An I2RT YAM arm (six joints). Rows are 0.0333 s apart.
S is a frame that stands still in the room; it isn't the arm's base.
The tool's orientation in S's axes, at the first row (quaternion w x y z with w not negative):
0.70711 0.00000 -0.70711 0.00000
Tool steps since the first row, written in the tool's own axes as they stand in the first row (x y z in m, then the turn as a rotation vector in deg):
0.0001 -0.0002 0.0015 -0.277 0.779 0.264
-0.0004 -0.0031 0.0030 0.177 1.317 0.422
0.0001 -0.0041 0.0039 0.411 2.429 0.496
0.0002 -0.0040 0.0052 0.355 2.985 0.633
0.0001 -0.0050 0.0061 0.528 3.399 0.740
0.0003 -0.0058 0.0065 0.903 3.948 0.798
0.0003 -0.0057 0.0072 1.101 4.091 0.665
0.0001 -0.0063 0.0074 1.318 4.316 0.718
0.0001 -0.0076 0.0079 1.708 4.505 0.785
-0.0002 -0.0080 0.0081 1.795 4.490 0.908
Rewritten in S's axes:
-0.0015 -0.0002 0.0001 -0.264 0.779 -0.277
-0.0030 -0.0031 -0.0004 -0.422 1.317 0.177
-0.0039 -0.0041 0.0001 -0.496 2.429 0.411
-0.0052 -0.0040 0.0002 -0.633 2.985 0.355
-0.0061 -0.0050 0.0001 -0.740 3.399 0.528
-0.0065 -0.0058 0.0003 -0.798 3.948 0.903
-0.0072 -0.0057 0.0003 -0.665 4.091 1.101
-0.0074 -0.0063 0.0001 -0.718 4.316 1.318
-0.0079 -0.0076 0.0001 -0.785 4.505 1.708
-0.0081 -0.0080 -0.0002 -0.908 4.490 1.795

